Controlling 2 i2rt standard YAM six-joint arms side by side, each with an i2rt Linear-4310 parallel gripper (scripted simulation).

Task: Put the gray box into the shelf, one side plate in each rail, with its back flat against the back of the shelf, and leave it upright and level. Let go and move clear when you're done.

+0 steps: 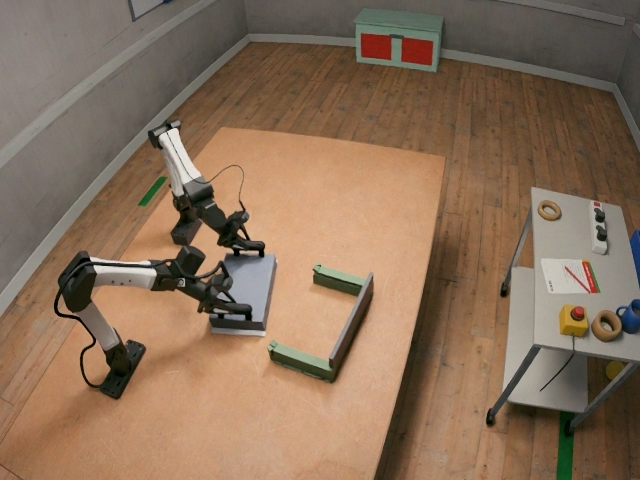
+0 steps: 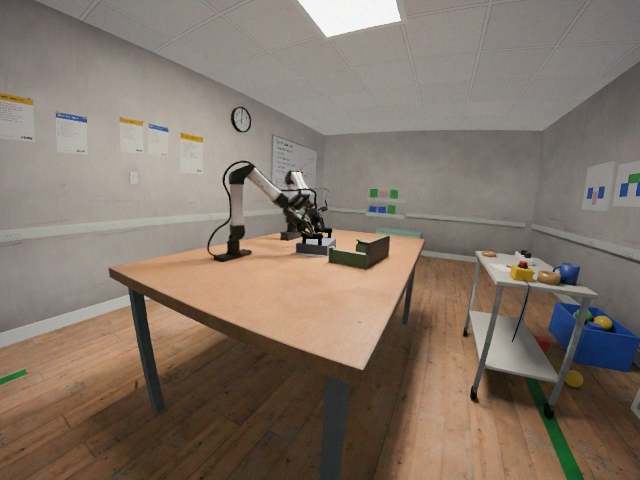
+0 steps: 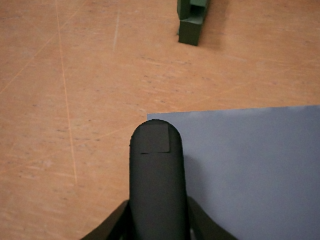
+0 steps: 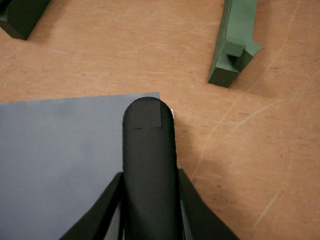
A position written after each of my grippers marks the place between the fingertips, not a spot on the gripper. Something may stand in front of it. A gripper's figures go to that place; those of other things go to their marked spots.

My left gripper (image 1: 249, 246): 1.49 m from the lens. My right gripper (image 1: 234, 308) is 1.34 m from the lens. A gray box (image 1: 253, 274) is 1.47 m from the lens.
